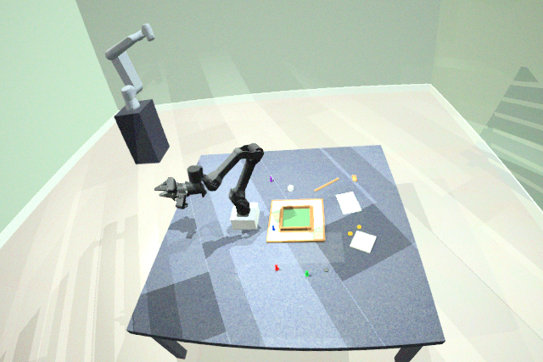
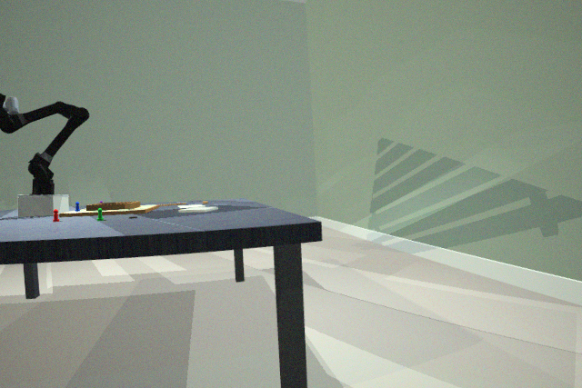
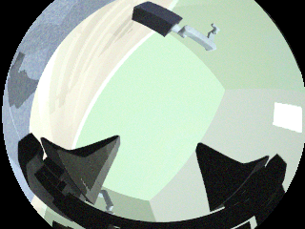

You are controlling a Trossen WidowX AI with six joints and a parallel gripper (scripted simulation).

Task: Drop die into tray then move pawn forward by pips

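Right now the white die is 55 cm ahead of my gripper tip, 39 cm to the left of it and 36 cm below it. The rest, counted from my gripper tip: green dice tray: 59 cm ahead, 36 cm below, 15 cm to the left; then blue pawn: 48 cm ahead, 34 cm below, 8 cm to the left; then purple pawn: 48 cm to the left, 43 cm ahead, 35 cm below.
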